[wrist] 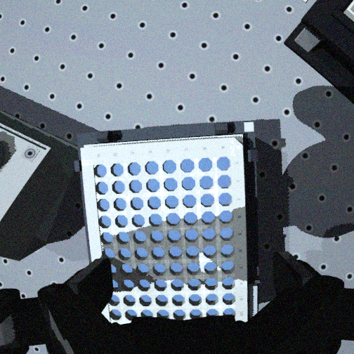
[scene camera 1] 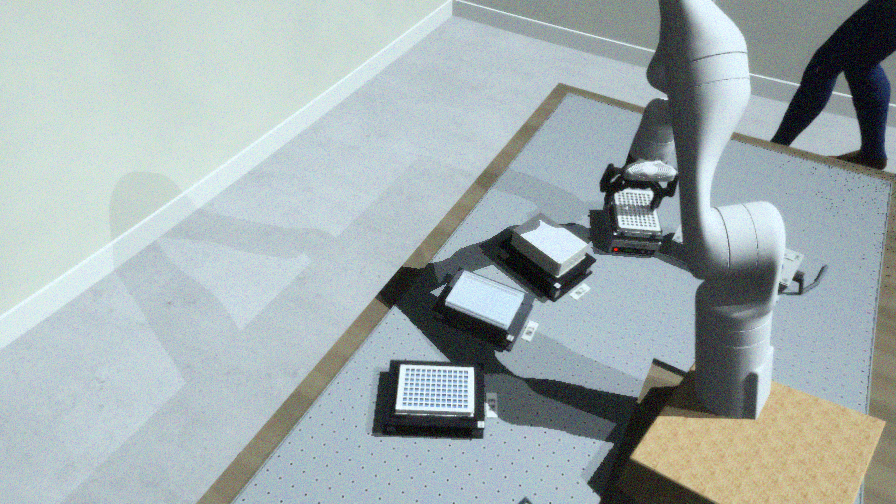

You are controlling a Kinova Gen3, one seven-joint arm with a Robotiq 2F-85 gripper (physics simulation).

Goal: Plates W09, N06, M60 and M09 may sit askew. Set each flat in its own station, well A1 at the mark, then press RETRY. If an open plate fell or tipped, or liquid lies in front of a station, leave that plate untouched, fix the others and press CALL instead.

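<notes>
A 96-well plate with blue wells (scene camera 1: 637, 216) (wrist: 170, 200) lies in a black station (scene camera 1: 645, 249) (wrist: 170, 132) with a red light. In the wrist view its lettered A corner is at the top right, near the station's white mark. My gripper (scene camera 1: 630, 198) (wrist: 190, 273) is open, its fingers on either side of this plate. A tall white plate (scene camera 1: 551, 241) looks tilted on its station (scene camera 1: 526, 272). A pale, smooth-topped plate (scene camera 1: 485, 299) sits on another station (scene camera 1: 479, 332) and looks slightly askew. A white well plate (scene camera 1: 436, 389) looks flat in the nearest station (scene camera 1: 432, 428). Plate names are unreadable.
A box with a pale panel (wrist: 15, 172) stands left of the plate in the wrist view. Part of another black station (wrist: 325, 50) shows at the upper right. A pale panel (scene camera 1: 790, 266) and a dark bent handle (scene camera 1: 814, 282) show behind the arm. A person's legs (scene camera 1: 867, 94) are beyond the table.
</notes>
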